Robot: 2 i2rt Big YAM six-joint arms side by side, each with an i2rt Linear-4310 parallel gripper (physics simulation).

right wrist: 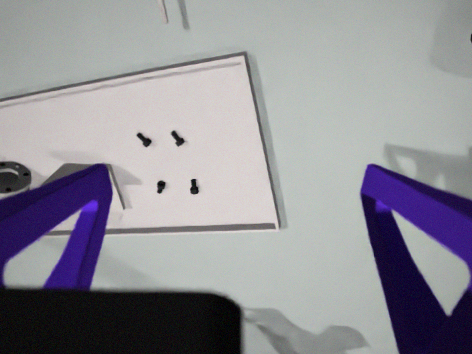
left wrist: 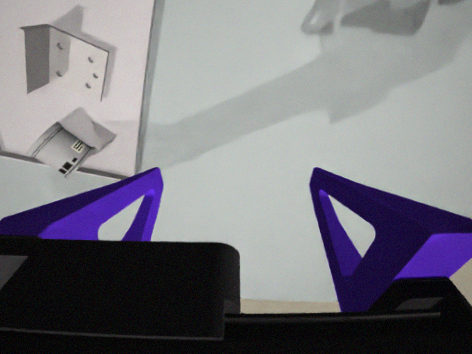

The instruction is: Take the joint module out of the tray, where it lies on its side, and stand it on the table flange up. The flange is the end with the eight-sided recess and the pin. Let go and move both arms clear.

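Places are measured from the left arm's base along level axes (x left, y ahead, z down), in metres.
Pixels of known places: left gripper, fingertip midpoint: (left wrist: 236, 176); right gripper, fingertip midpoint: (right wrist: 236, 178).
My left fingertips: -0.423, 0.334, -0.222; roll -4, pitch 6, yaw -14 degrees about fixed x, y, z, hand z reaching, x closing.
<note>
For each thing: its top centre in the pictures, then the offset to it from my left fingertips, as dx, dy, dz. "spot": a spot on its surface instead.
- joint module at its top centre: (left wrist: 49, 162) -0.222, +0.140, +0.155
- white tray at its top centre: (right wrist: 101, 171) (left wrist: 50, 37) -0.210, -0.010, +0.206
- dark ring-shaped part at a spot on its surface: (right wrist: 25, 174) spot: -0.233, +0.108, +0.204
- thin pale rod at a spot on its surface: (right wrist: 163, 11) spot: -0.353, -0.177, +0.200
The joint module (left wrist: 56, 144), a light grey cylinder with a small label and black marks, lies on its side in the near right corner of the white tray (left wrist: 131, 35) (right wrist: 210, 100), in the left wrist view. Its marked end overlaps the tray's near wall. Its flange recess and pin cannot be made out. My left gripper (left wrist: 236, 176) is open and empty, above the table to the right of the module and tray. My right gripper (right wrist: 236, 178) is open and empty, above the tray's other end and the table beside it. The module does not show in the right wrist view.
An angled bracket (left wrist: 37, 60) with holes stands in the tray beyond the module. Several black bolts (right wrist: 178, 138) lie in the tray. A dark ring-shaped part (right wrist: 25, 174) and a grey bracket (right wrist: 75, 168) sit near the right gripper's left finger. A thin pale rod (right wrist: 163, 11) shows beyond the tray.
</note>
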